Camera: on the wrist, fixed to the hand. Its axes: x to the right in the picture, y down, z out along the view.
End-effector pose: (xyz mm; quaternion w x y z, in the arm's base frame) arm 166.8 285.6 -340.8 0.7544 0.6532 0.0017 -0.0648
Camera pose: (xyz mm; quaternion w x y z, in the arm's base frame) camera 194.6 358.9 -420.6 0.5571 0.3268 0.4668 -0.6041
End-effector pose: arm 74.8 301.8 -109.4 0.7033 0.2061 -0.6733 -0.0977
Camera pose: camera 171.2 245.2 -112.9 0.4183 0.5210 -0.3057 -0.6783
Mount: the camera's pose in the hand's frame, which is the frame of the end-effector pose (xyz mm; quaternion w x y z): 27.5 -65.7 -86.2 0.6737 -0.1466 -0.0222 -0.7240
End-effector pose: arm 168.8 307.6 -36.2 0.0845 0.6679 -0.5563 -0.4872
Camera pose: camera 273.8 272.0 -50.5 0.2102 -0.8295 -0.1783 0.4858
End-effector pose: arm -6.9 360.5 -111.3 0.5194 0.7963 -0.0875 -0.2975
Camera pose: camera 52.8 444.2 -155.2 0.2493 0.5171 0.5496 -0.6070
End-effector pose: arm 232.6 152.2 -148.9 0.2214 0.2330 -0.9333 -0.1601
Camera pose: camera 276.8 66.2 -92.7 0.0467 0.7967 -0.4415 -0.4101
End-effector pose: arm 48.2 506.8 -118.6 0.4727 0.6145 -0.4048 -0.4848
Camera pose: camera 140.7 511.6 -181.3 0.0486 0.6270 0.2328 -0.7418
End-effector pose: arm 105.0 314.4 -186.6 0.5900 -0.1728 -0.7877 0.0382
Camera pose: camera 164.6 249.2 -118.1 0.3823 0.3682 -0.6745 -0.5131
